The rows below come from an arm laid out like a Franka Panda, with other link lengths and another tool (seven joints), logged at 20 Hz.
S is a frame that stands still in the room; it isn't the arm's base.
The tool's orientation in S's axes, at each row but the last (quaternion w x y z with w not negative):
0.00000 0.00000 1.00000 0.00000
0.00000 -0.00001 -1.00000 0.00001
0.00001 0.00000 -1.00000 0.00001
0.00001 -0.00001 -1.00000 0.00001
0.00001 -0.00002 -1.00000 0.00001
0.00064 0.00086 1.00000 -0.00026
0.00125 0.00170 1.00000 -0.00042
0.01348 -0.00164 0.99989 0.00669
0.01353 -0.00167 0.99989 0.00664
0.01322 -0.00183 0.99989 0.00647
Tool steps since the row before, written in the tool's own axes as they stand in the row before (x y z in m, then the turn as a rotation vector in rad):
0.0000 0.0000 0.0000 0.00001 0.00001 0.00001
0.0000 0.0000 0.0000 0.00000 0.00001 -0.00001
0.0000 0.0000 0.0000 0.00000 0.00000 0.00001
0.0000 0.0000 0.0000 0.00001 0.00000 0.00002
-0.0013 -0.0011 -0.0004 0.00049 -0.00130 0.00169
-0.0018 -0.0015 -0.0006 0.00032 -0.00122 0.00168
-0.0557 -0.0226 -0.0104 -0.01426 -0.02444 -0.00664
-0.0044 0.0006 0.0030 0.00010 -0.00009 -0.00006
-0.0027 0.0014 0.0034 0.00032 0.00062 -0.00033
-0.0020 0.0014 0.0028 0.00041 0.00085 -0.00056
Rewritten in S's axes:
0.0000 0.0000 0.0000 -0.00001 0.00001 -0.00001
0.0000 0.0000 0.0000 0.00000 0.00001 0.00001
0.0000 0.0000 0.0000 0.00000 0.00000 -0.00001
0.0000 0.0000 0.0000 -0.00001 0.00000 -0.00002
0.0013 -0.0011 0.0004 -0.00049 -0.00130 -0.00169
0.0018 -0.0015 0.0006 -0.00032 -0.00122 -0.00168
0.0556 -0.0228 0.0106 0.01416 -0.02448 0.00670
0.0045 0.0007 -0.0029 -0.00010 -0.00009 0.00006
0.0028 0.0015 -0.0033 -0.00033 0.00061 0.00033
0.0021 0.0014 -0.0027 -0.00043 0.00084 0.00056

